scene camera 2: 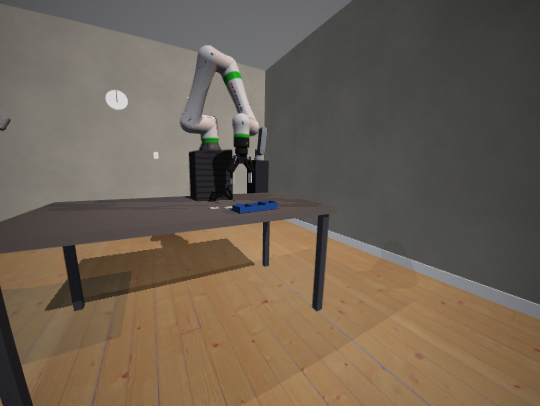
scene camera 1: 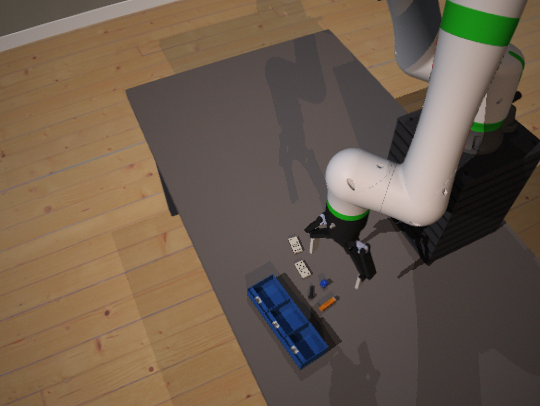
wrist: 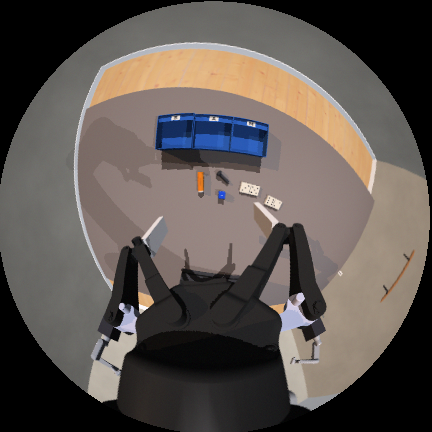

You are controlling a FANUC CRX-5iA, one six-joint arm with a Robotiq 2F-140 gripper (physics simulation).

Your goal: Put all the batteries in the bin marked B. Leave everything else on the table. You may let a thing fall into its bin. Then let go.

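Places are measured from the arm's base along level axes (x ahead, y left, z up), in millimetres.
Pixels of known places: gripper, fingertip midpoint: [scene camera 2: 241,183] [scene camera 1: 336,267] [wrist: 208,217]; arm's base, link origin: [scene camera 2: 211,150] [scene camera 1: 472,133].
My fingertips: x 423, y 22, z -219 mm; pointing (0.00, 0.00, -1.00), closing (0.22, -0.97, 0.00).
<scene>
Ahead of a thing's pixels: the offset from my fingertips to its top centre.
An orange cylinder with a dark end @[dy +25, dx +31, dz -128 mm] [scene camera 1: 328,304] [wrist: 200,181], which looks like a battery, lies on the table beside the blue three-compartment bin @[dy +5, dx +152, dz -102 mm] [scene camera 1: 315,360] [scene camera 2: 256,207] [wrist: 194,132]. Each compartment has a small white label, too small to read, so I cannot tell which is B. The compartments look empty. My gripper [scene camera 1: 335,264] [scene camera 2: 241,179] [wrist: 208,217] is open and empty, pointing down above the table, on the robot's side of the small objects. The orange cylinder does not show clearly in the second scene view.
A dark bolt-like piece @[dy -29, dx +46, dz -128 mm] [scene camera 1: 311,292] [wrist: 223,177] and a small blue cube @[dy -29, dx +3, dz -126 mm] [scene camera 1: 324,283] [wrist: 221,195] lie near the orange cylinder. Two white dominoes @[dy -100, dx +25, dz -135 mm] [scene camera 1: 302,269] [wrist: 249,189] lie to one side. The dark ribbed robot pedestal [scene camera 1: 465,200] [scene camera 2: 207,175] stands at the table's far side.
</scene>
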